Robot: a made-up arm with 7 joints.
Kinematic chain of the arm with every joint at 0, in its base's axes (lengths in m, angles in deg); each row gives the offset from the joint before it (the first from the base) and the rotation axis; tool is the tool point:
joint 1: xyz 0 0 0 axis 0 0.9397 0.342
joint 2: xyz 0 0 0 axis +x
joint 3: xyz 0 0 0 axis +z
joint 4: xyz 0.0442 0 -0.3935 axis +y
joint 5: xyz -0.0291 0 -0.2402 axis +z
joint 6: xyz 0 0 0 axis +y
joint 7: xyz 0 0 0 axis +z
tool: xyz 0 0 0
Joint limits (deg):
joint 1: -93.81..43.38
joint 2: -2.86..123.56
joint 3: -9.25..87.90
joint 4: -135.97..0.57
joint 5: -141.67..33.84
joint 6: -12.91..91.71
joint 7: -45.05..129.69
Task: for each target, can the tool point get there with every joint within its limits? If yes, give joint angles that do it. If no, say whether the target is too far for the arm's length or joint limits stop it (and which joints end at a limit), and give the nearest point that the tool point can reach.
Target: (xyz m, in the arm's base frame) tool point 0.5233 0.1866 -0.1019
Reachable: yes | joints -56.64 12.22 53.69 -70.53 -60.78 42.00 41.03
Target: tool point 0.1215 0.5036 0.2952
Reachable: yes | joints -14.73 99.29 50.71 -56.27 17.52 47.96 36.26
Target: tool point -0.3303 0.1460 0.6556
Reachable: no: too far | nearest point -0.1900 0.2336 0.4317 | short by 0.278 m
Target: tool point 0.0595 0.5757 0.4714
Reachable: no: too far | nearest point 0.0508 0.4920 0.4029 | short by 0.109 m
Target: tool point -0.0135 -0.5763 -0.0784
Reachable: no: joint limits stop it (at a limit: joint 1, joint 2, joint 3, joint 4) | nearest point 0.1919 -0.2032 0.1840 | short by 0.500 m
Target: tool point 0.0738 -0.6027 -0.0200
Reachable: no: joint limits stop it (at a limit: joint 1, joint 2, joint 3) | nearest point 0.2405 -0.2419 0.2099 | short by 0.459 m
